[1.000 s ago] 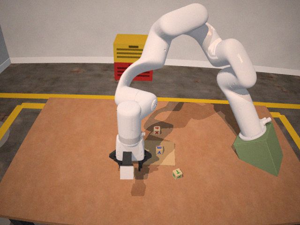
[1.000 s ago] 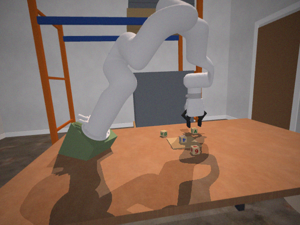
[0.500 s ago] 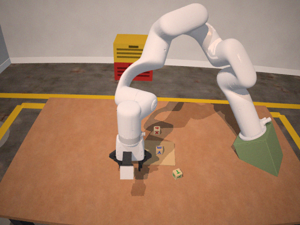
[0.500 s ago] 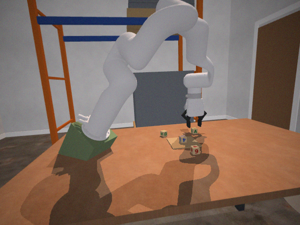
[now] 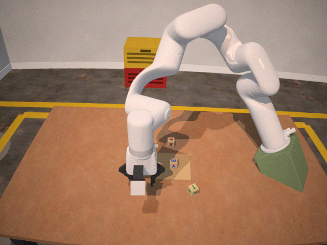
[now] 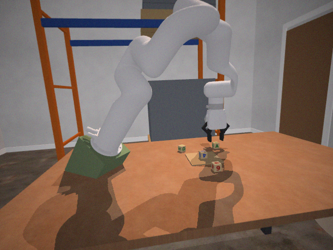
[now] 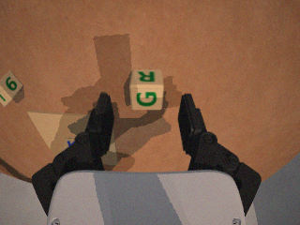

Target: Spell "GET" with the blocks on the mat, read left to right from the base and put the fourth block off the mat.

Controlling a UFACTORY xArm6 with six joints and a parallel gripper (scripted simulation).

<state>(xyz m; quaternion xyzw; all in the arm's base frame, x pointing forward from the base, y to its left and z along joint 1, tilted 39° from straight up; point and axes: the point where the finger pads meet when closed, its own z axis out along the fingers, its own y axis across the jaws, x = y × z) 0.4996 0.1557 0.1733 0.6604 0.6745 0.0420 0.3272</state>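
The g block lies 4 cm below my hand. Round my hand: tan mat (13 cm behind, 10 cm to the right, 5 cm below); then e block (13 cm behind, 10 cm to the right, 4 cm below); then t block (18 cm behind, 4 cm below, 3 cm to the left).
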